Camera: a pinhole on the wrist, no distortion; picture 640 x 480 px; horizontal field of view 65.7 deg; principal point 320.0 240.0 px. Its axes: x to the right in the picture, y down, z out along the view. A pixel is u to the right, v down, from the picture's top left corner.
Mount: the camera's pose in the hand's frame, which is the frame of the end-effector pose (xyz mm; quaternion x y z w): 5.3 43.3 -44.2 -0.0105 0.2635 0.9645 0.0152
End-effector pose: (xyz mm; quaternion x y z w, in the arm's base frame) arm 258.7 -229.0 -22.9 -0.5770 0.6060 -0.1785 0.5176
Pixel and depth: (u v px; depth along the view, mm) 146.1 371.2 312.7
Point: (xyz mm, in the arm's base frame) 439.6 -187.0 -281.2
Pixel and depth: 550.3 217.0 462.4
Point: 340.8 170.5 -313.3
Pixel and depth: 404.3 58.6 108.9
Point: 211.4 -170.3 -137.5
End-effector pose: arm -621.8 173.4 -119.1 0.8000 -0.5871 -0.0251 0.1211
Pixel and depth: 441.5 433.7 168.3
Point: -726.9 169.0 -235.7
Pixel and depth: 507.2 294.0 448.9
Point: -958.8 210.2 -435.7
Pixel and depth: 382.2 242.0 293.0
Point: -849.9 118.4 -281.0
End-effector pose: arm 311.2 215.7 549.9 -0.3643 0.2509 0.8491 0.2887
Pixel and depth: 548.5 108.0 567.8
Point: -28.4 34.4 1067.3
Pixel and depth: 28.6 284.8 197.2
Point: 94.3 251.0 570.7
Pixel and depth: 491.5 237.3 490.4
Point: 30.4 188.5 970.7
